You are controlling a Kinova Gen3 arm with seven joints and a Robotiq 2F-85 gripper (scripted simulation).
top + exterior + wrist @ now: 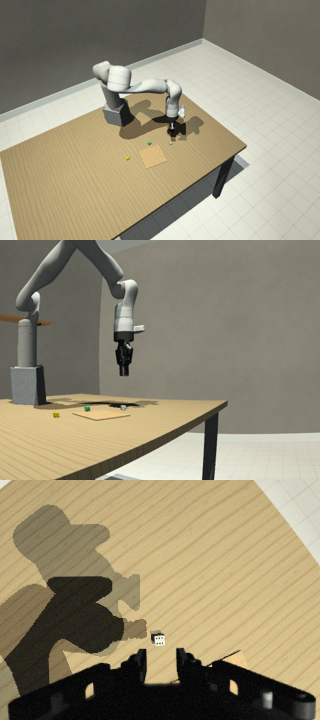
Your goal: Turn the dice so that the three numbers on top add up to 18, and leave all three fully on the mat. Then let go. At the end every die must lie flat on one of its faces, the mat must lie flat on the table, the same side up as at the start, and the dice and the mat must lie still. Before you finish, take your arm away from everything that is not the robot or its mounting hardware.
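My hand is 10 mm past the white die and 140 mm above it. From my hand the other things lie so: yellow die: 70 mm behind, 290 mm to the right, 140 mm below; tan mat: 10 mm ahead, 150 mm to the right, 140 mm below; green die: 90 mm behind, 120 mm to the right, 140 mm below.
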